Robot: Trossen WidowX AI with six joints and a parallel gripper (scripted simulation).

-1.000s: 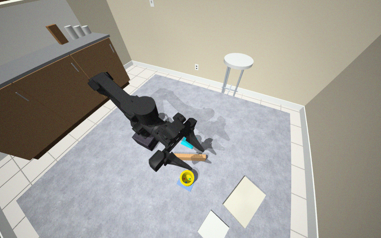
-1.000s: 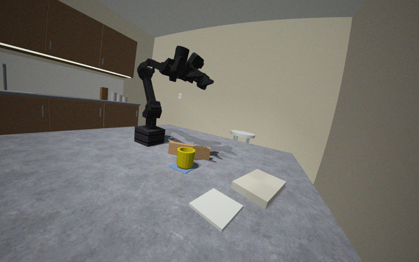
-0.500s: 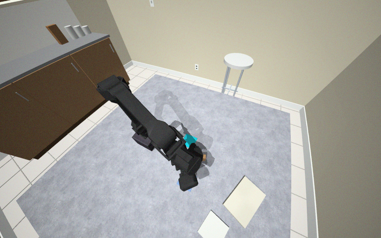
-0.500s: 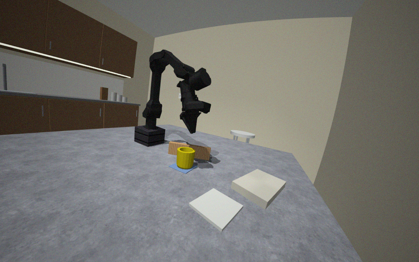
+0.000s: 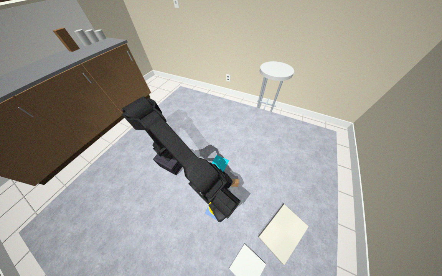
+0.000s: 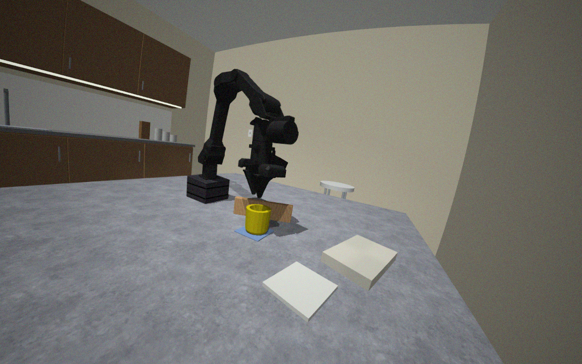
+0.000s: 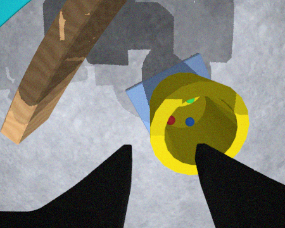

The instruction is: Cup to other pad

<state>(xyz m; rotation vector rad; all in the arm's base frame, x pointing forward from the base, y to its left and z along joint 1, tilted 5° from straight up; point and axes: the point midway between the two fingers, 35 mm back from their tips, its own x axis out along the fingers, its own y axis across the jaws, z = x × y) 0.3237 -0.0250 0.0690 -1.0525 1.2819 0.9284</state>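
My gripper tip is 20 mm short of the yellow cup, 10 mm to the left of it and 60 mm above it. The rest, counted from my gripper tip: wooden bar (40 mm behind, 80 mm to the left, 80 mm below); light blue pad (20 mm ahead, 20 mm to the right, 110 mm below).
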